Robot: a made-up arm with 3 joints.
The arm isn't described. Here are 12 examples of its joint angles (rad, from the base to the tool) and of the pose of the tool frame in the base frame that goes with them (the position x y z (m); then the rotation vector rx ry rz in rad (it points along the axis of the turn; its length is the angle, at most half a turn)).
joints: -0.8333 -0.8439 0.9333
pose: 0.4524 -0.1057 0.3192 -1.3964 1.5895 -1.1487
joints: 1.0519 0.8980 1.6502
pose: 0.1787 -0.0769 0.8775 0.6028 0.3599 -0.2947
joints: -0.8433 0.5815 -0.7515
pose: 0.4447 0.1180 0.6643 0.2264 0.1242 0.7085
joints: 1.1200 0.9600 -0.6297
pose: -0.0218 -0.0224 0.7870 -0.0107 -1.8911 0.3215
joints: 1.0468 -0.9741 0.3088
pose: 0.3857 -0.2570 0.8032 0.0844 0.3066 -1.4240
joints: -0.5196 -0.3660 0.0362
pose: 0.5327 0.0601 0.4793 -0.6894 0.9113 -0.1718
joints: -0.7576 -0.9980 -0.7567
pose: 0.4239 0.0127 0.3570 -1.1145 0.9069 0.4160
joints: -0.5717 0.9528 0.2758
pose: 0.4846 0.0790 0.7544 0.2966 0.6228 0.3902
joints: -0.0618 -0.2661 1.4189
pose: 0.5324 -0.0915 0.5763 -0.1977 1.4988 -1.2992
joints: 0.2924 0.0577 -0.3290
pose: 0.4163 0.0280 0.8216 -0.2098 -0.2651 -0.0852
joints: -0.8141 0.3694 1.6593
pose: 0.4712 0.0528 0.4402 -0.5616 2.1306 -0.7424
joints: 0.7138 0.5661 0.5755
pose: 0.2683 -0.0363 0.9238 0.2898 -0.1641 -0.2523
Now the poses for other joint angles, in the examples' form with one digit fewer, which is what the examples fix.
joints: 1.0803 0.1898 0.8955
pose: 0.253 -0.114 0.915 0.511 -0.009 -0.724
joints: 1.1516 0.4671 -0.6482
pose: 0.068 -0.003 0.849 -0.159 -1.590 -0.057
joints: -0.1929 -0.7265 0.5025
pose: 0.561 -0.085 0.507 -0.744 1.090 -0.951
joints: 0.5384 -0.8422 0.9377
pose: 0.483 -0.231 0.692 0.015 0.972 -1.580
